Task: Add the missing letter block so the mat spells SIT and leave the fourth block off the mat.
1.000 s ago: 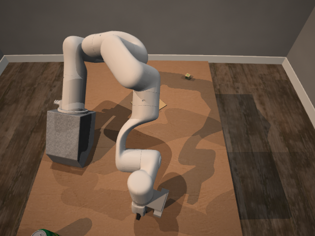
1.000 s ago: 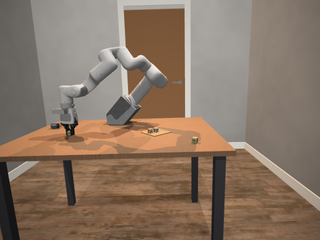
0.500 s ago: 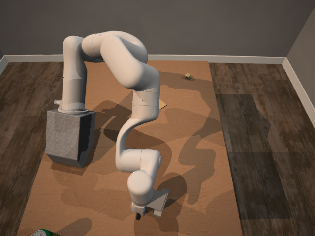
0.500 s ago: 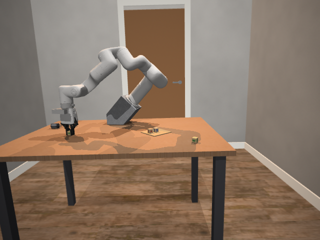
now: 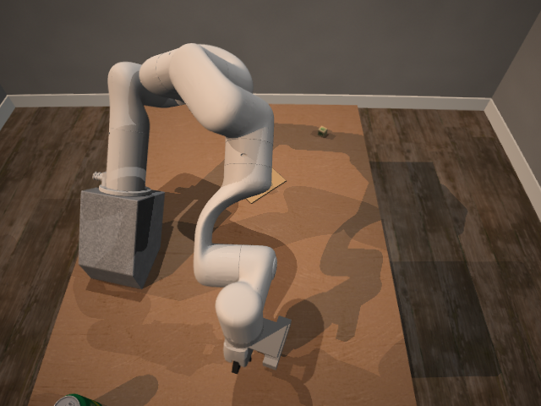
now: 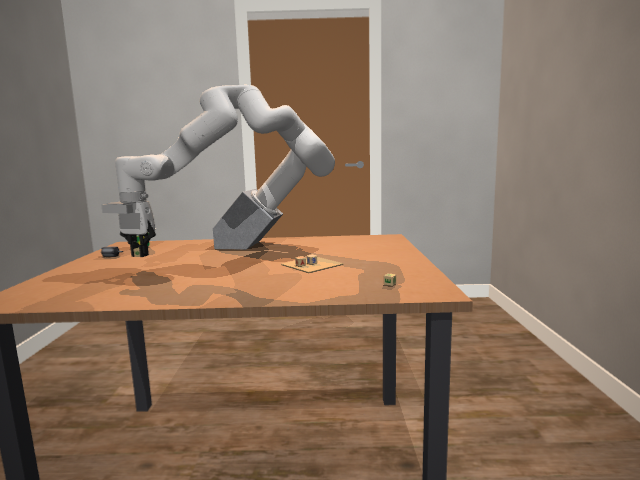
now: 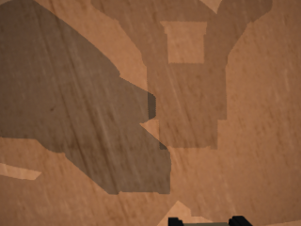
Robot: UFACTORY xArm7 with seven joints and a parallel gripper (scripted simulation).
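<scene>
Now: the tan mat 530 mm to the left of my hand, 70 mm behind it and 60 mm below it. The rest, counted from my hand: green-lettered block (770 mm to the left, 130 mm ahead, 50 mm below); small black object (210 mm to the right, 180 mm behind, 50 mm below); green can (310 mm behind, 180 mm to the right).
</scene>
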